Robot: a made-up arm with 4 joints.
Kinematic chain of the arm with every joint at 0, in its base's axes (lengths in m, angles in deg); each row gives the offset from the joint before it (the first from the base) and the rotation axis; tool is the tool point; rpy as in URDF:
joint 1: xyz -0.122 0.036 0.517 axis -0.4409 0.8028 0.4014
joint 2: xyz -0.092 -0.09 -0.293 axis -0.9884 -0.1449 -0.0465
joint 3: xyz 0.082 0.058 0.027 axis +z
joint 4: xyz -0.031 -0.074 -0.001 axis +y
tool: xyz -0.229 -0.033 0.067 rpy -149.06 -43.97 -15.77
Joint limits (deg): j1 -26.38..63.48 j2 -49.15..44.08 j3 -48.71..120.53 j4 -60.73..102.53
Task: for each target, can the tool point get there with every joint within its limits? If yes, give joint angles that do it. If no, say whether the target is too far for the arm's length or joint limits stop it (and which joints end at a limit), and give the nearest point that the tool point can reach.
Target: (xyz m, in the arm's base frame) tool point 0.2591 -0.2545 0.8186
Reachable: no: joint limits stop it (at a limit: joint 1, joint 3) | nearest point -0.0892 -0.2385 0.6133 | short by 0.405 m
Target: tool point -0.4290 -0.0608 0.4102
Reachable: yes | joints 13.30 -39.16 -30.88 -9.74
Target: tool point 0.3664 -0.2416 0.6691
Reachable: no: joint limits stop it (at a limit: joint 1, joint 3) | nearest point 0.0903 -0.1242 0.4342 | short by 0.381 m
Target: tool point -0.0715 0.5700 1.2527
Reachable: no: too far | nearest point -0.0395 0.1499 0.4891 | short by 0.872 m
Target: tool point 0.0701 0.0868 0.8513
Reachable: no: joint limits stop it (at a limit: joint 1, joint 3) | nearest point -0.0006 0.0478 0.5177 | short by 0.343 m
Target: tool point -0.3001 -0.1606 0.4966
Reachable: yes | joints 15.42 -18.23 -12.28 38.42
